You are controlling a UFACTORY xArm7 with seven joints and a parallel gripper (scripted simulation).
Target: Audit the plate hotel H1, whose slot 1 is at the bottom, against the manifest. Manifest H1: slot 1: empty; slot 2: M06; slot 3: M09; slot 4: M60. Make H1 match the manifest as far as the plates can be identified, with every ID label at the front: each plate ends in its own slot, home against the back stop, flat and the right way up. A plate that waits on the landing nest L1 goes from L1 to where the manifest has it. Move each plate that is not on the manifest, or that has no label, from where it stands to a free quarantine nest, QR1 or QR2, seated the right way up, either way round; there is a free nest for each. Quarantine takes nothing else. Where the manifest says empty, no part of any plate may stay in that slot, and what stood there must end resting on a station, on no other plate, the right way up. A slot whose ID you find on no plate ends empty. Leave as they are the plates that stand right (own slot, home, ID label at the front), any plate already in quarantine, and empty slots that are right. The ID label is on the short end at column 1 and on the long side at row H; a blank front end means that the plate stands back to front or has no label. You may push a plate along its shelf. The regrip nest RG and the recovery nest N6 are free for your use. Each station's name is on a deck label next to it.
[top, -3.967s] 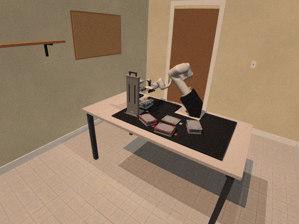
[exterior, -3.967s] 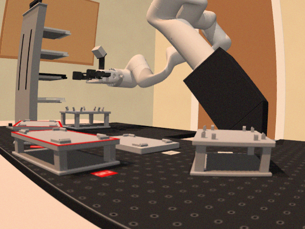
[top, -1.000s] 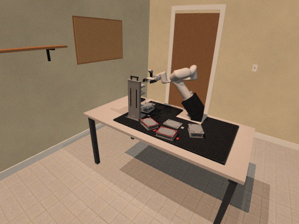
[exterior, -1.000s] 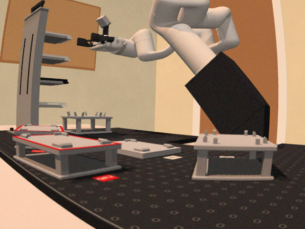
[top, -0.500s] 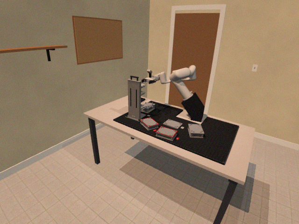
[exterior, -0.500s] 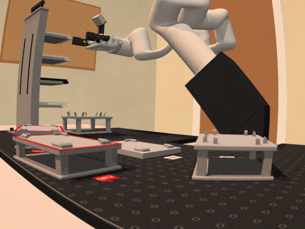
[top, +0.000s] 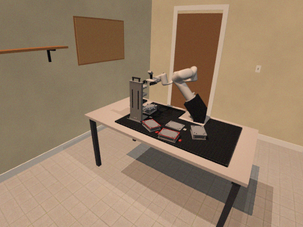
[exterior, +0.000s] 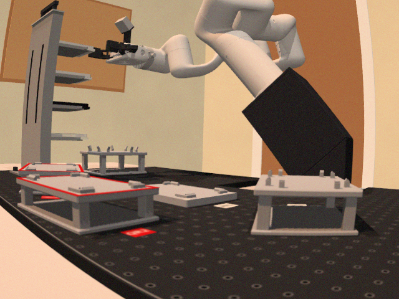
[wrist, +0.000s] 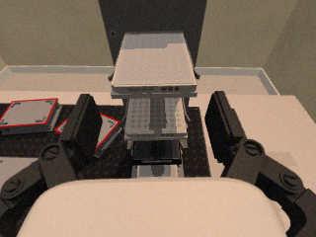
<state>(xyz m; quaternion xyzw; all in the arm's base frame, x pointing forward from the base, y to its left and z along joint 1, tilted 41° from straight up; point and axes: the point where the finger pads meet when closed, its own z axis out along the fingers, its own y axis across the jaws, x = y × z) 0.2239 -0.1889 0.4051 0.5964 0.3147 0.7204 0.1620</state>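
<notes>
The pale plate is 11 cm ahead of my hand, 2 cm to the left of it and 2 cm below it. Round my hand: hotel tower: 18 cm ahead, 15 cm below, 3 cm to the left; black plate: 17 cm below, 11 cm ahead, 2 cm to the left; clear plate: 25 cm below, 11 cm ahead, 2 cm to the left.
</notes>
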